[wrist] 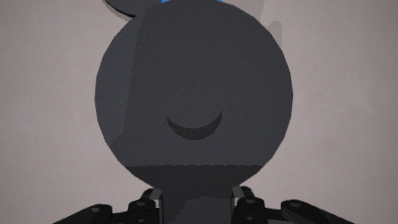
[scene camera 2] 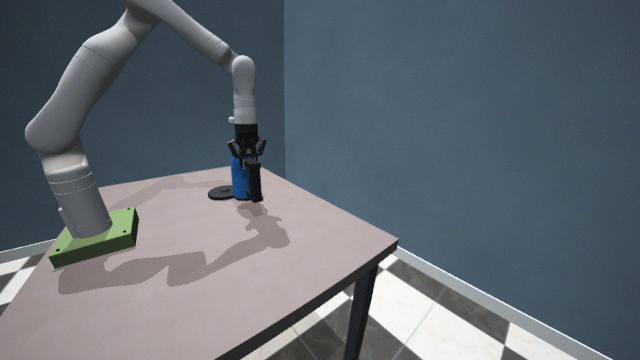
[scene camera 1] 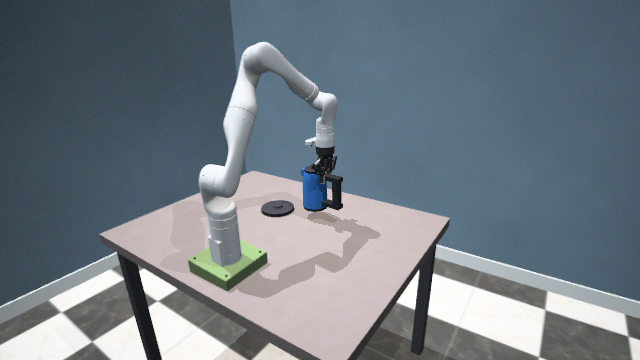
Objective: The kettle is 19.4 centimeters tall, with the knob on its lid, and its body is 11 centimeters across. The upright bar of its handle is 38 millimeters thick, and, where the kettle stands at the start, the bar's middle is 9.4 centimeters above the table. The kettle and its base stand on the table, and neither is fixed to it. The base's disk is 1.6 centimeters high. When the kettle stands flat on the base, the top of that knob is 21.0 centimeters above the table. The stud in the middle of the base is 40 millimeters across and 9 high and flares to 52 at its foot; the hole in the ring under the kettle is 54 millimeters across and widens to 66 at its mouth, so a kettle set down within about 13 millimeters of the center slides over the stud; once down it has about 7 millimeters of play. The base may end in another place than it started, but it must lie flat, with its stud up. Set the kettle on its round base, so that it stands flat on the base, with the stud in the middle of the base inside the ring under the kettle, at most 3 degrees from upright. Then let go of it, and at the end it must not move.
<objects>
blue kettle: wrist 195, 131; scene camera 2; scene camera 1
same spot on blue kettle: [scene camera 2: 240, 178] = [scene camera 1: 318, 191]
</objects>
